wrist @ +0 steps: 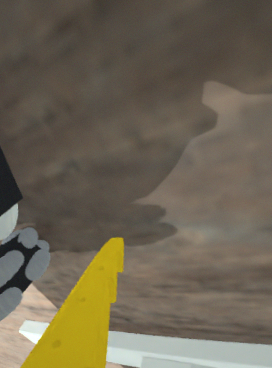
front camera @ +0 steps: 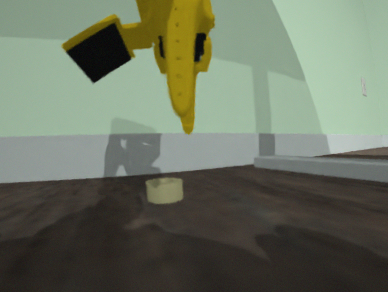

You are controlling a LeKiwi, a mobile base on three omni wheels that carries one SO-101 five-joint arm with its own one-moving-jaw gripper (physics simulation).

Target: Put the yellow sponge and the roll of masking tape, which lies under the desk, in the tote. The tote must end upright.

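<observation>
The roll of masking tape (front camera: 164, 189), a pale cream ring, lies flat on the dark wood floor close in front of me, near the grey skirting board. My gripper (front camera: 187, 126) hangs above it, tip pointing down, a good way over the roll and slightly to its right. In the wrist view only the notched fixed jaw (wrist: 113, 254) shows over bare floor and shadow, so the gripper is open and empty. The tape does not show in the wrist view. The yellow sponge and the tote are not in view.
A grey desk foot bar (front camera: 322, 166) (wrist: 191, 345) lies on the floor to the right, with an upright leg (front camera: 266, 143) at the wall. The green wall stands just behind the tape. My base wheel (wrist: 20, 265) shows at the left of the wrist view.
</observation>
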